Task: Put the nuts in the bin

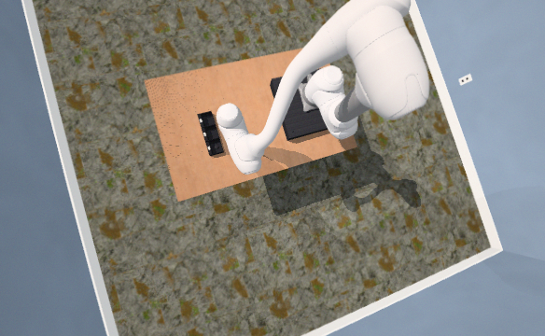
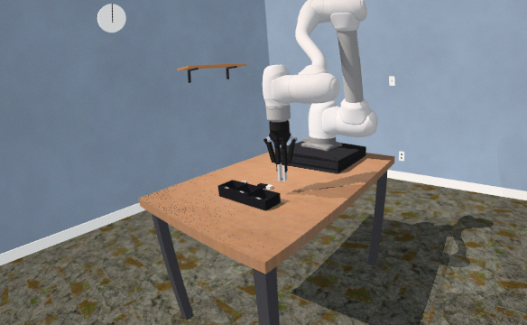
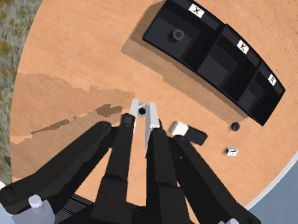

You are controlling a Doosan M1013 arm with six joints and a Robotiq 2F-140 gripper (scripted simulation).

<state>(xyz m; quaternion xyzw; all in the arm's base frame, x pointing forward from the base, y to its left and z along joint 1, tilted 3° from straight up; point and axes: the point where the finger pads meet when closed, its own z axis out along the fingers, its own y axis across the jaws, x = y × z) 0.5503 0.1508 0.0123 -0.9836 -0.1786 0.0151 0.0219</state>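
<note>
My gripper is now 30 mm above the pale nut. Also, from my hand: white piece: 220 mm to the right, 80 mm below; black bin row: 120 mm ahead, 70 mm to the right, 70 mm below.
</note>
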